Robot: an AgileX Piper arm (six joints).
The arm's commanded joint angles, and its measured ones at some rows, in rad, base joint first. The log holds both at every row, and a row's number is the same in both.
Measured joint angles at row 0: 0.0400, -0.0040, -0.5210, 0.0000, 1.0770, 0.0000
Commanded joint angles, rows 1 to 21: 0.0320, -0.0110, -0.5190, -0.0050, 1.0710, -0.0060; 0.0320, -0.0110, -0.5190, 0.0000, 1.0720, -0.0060; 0.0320, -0.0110, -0.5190, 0.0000, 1.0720, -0.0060; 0.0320, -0.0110, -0.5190, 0.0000, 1.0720, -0.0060; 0.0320, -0.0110, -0.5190, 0.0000, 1.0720, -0.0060; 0.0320, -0.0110, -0.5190, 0.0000, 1.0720, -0.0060; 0.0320, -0.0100, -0.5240, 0.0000, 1.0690, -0.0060; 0.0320, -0.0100, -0.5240, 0.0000, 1.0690, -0.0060; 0.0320, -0.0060, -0.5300, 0.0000, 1.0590, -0.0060; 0.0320, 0.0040, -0.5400, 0.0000, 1.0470, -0.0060; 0.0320, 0.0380, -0.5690, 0.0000, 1.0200, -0.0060; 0.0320, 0.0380, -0.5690, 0.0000, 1.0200, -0.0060; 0.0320, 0.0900, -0.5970, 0.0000, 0.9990, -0.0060; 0.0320, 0.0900, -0.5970, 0.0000, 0.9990, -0.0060; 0.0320, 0.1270, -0.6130, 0.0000, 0.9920, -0.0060; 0.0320, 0.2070, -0.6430, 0.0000, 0.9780, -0.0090; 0.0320, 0.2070, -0.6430, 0.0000, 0.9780, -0.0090; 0.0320, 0.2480, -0.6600, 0.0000, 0.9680, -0.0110; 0.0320, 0.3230, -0.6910, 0.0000, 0.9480, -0.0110; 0.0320, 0.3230, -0.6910, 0.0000, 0.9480, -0.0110; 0.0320, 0.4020, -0.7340, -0.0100, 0.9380, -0.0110
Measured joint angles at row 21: 0.0400, 0.3190, -0.6870, 0.0000, 0.9700, -0.0060
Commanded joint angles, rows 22 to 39: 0.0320, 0.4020, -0.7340, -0.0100, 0.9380, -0.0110; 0.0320, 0.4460, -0.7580, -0.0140, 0.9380, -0.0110; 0.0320, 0.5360, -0.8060, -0.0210, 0.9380, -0.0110; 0.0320, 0.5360, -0.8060, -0.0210, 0.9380, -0.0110; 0.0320, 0.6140, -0.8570, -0.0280, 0.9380, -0.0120; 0.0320, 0.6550, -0.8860, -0.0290, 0.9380, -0.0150; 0.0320, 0.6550, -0.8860, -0.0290, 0.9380, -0.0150; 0.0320, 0.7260, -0.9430, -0.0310, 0.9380, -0.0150; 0.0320, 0.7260, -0.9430, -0.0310, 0.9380, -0.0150; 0.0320, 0.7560, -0.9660, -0.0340, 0.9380, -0.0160; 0.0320, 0.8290, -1.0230, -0.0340, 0.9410, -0.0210; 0.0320, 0.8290, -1.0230, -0.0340, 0.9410, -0.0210; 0.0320, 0.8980, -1.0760, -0.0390, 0.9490, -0.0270; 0.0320, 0.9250, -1.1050, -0.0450, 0.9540, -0.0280; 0.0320, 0.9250, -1.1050, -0.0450, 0.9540, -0.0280; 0.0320, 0.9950, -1.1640, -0.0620, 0.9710, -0.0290; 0.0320, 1.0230, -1.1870, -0.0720, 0.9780, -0.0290; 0.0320, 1.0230, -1.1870, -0.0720, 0.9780, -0.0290
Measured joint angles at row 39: 0.0400, 0.9540, -1.1240, -0.0430, 0.9580, -0.0190
